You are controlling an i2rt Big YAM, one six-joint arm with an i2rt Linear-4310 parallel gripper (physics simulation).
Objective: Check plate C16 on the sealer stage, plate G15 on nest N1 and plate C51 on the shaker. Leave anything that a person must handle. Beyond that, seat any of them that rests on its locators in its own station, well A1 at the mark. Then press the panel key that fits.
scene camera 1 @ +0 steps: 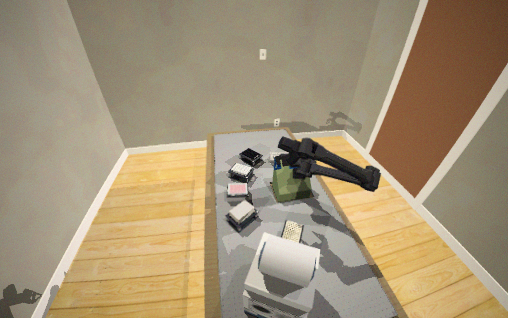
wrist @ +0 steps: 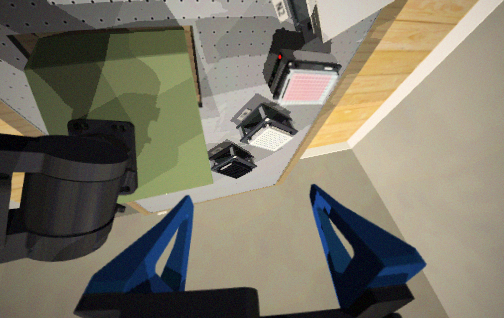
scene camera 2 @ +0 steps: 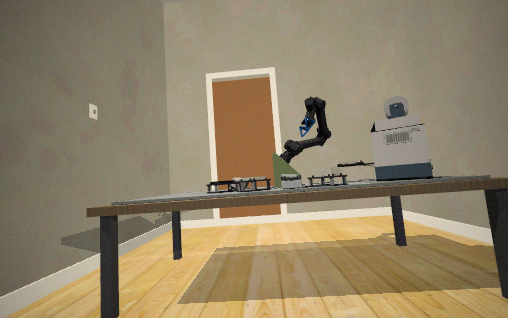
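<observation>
My gripper [scene camera 1: 285, 166] [scene camera 2: 305, 128] [wrist: 250, 195] is open and empty, high above the green block and the table. A plate with a pink top [scene camera 1: 237, 189] [wrist: 310, 86] lies on the shaker [wrist: 280, 75], which shows a red light. A white plate [scene camera 1: 241, 171] [wrist: 271, 138] sits on a black nest whose label I cannot read. A cream plate [scene camera 1: 292, 231] lies on the sealer's stage, beside the white sealer [scene camera 1: 282, 280] [scene camera 2: 402, 145]. Plate codes, well A1 and exact seating are too small to tell. The key panel [scene camera 1: 275, 156] is mostly hidden behind the arm.
A black plate [scene camera 1: 251, 156] [wrist: 235, 168] sits on the farthest nest. A pale, covered plate [scene camera 1: 243, 212] sits on the nest labelled N2 [wrist: 281, 9]. The green block [scene camera 1: 291, 186] [wrist: 170, 100] stands by the arm's base. The sealer is tall, at the table's near end in scene camera 1.
</observation>
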